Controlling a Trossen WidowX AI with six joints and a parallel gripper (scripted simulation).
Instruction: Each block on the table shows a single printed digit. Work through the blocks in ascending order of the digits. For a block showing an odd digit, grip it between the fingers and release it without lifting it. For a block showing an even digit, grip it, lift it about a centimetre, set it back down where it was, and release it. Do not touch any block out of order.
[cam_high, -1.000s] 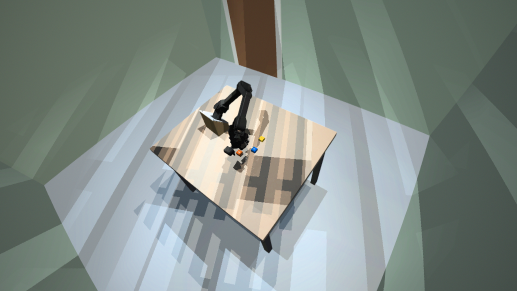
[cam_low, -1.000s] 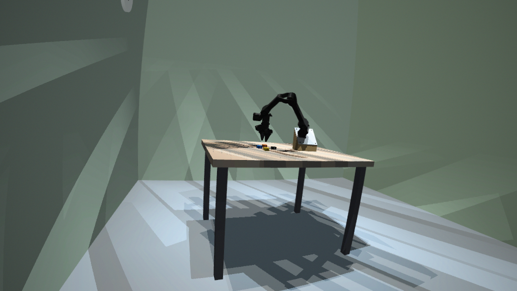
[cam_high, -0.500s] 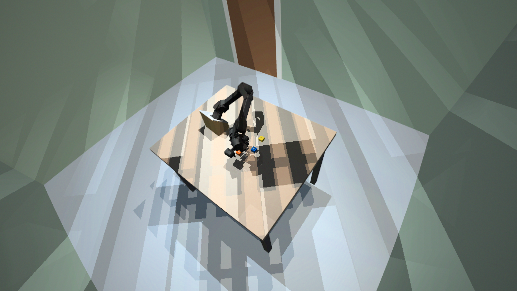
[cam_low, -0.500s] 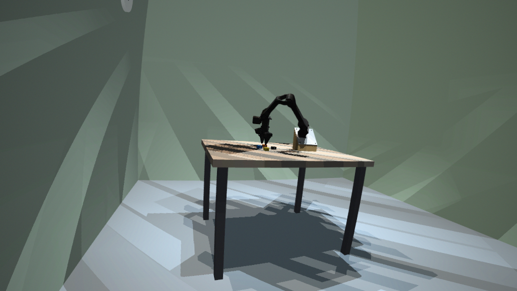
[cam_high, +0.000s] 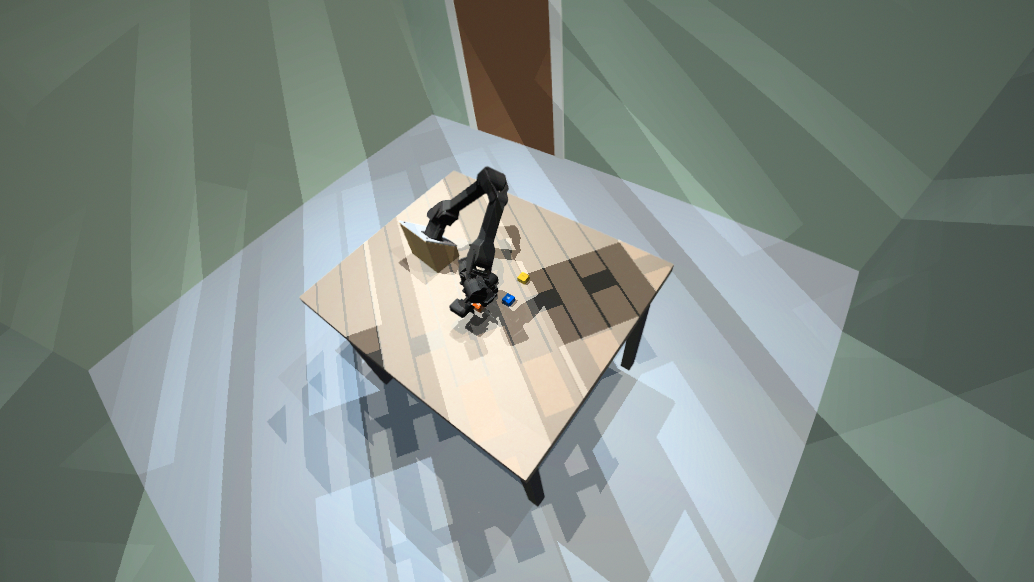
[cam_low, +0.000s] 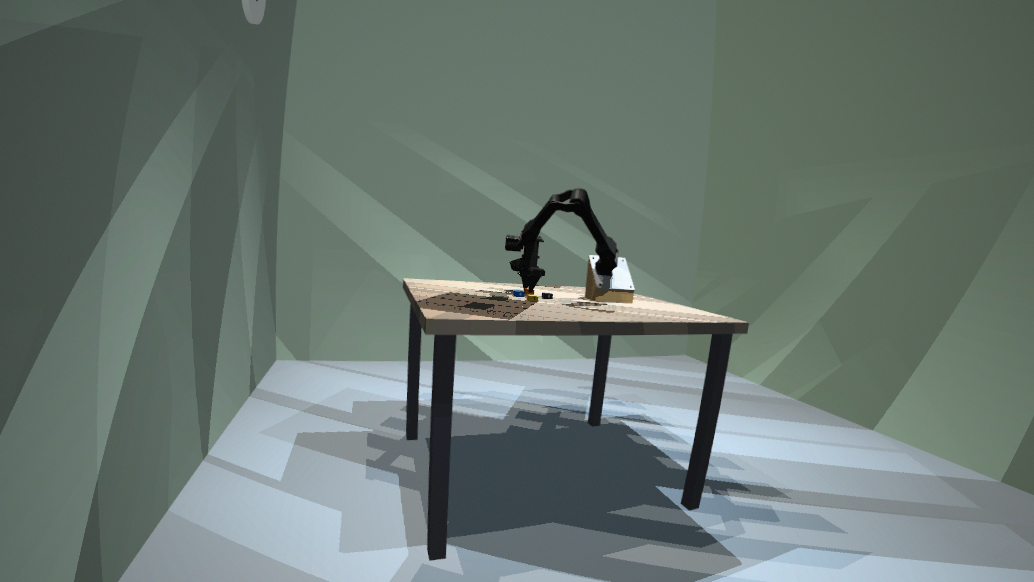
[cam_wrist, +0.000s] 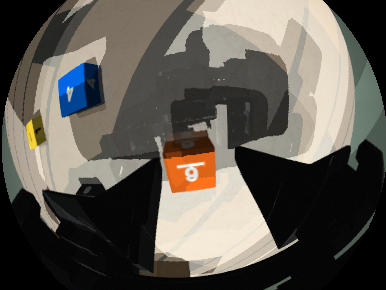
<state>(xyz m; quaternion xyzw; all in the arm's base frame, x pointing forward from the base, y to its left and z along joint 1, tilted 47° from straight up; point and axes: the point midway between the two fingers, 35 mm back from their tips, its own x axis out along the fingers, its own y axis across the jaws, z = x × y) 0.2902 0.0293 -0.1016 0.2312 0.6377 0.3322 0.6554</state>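
Right now my gripper tip is 5 cm past the black block and 11 cm to the right of it. The rest, counted from my gripper tip: yellow block (3 cm ahead, 19 cm to the left); orange block (1 cm behind, 1 cm to the left); blue block (5 cm ahead, 9 cm to the left).
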